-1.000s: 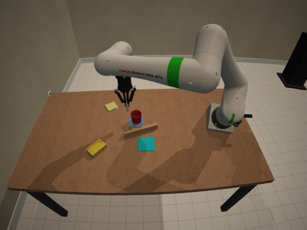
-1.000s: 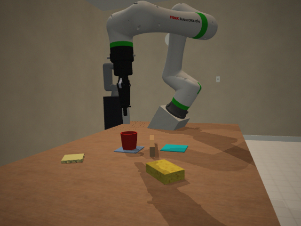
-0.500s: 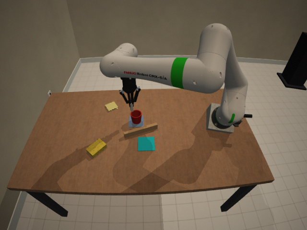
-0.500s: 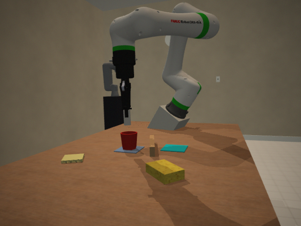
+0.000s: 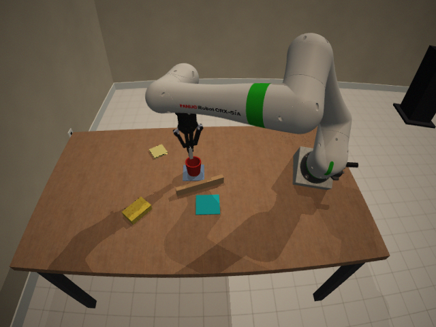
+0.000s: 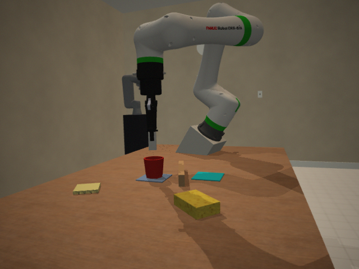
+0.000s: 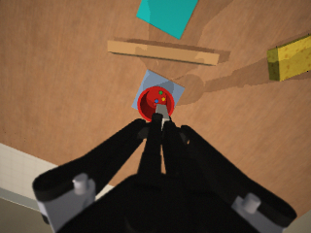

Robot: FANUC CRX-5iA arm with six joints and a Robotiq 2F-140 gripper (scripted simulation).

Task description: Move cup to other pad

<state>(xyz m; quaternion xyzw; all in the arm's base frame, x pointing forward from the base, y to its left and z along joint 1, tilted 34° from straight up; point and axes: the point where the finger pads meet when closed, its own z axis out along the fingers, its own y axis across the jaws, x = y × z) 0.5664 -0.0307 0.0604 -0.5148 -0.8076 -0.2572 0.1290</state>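
My hand is 1 cm past the red cup and 12 cm above it. Round my hand: wooden rail 5 cm behind, 9 cm to the left, 13 cm below; teal pad 10 cm behind, 17 cm to the left, 15 cm below; thin yellow sponge 20 cm ahead, 12 cm to the right, 13 cm below.
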